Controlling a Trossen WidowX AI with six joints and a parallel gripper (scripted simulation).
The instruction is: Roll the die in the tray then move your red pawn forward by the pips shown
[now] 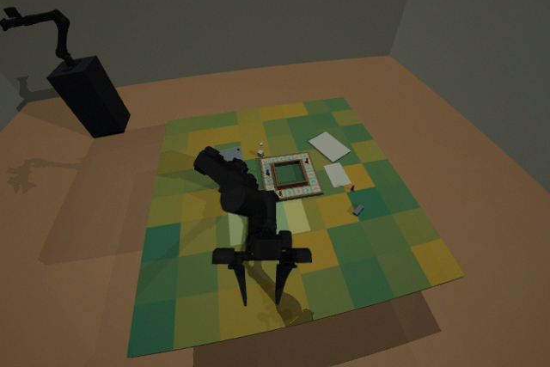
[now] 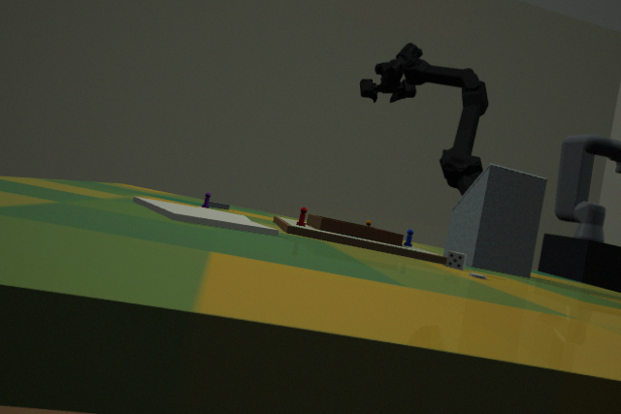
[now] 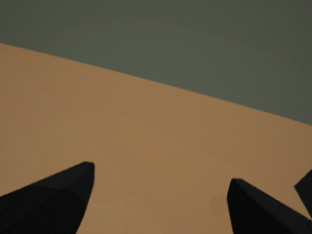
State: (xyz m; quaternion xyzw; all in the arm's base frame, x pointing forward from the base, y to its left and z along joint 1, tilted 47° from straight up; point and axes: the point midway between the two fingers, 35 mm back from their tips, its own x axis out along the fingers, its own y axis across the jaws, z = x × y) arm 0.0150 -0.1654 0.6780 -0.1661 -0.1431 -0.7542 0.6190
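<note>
Right now my gripper tip is 110 mm short of the white die, 820 mm to the right of it and 460 mm above it. From my gripper tip the other things lie so: blue pawn (120 mm ahead, 660 mm to the left, 450 mm below); then orange pawn (160 mm ahead, 520 mm to the left, 450 mm below); then small grey block (500 mm ahead, 350 mm to the left, 470 mm below).
</note>
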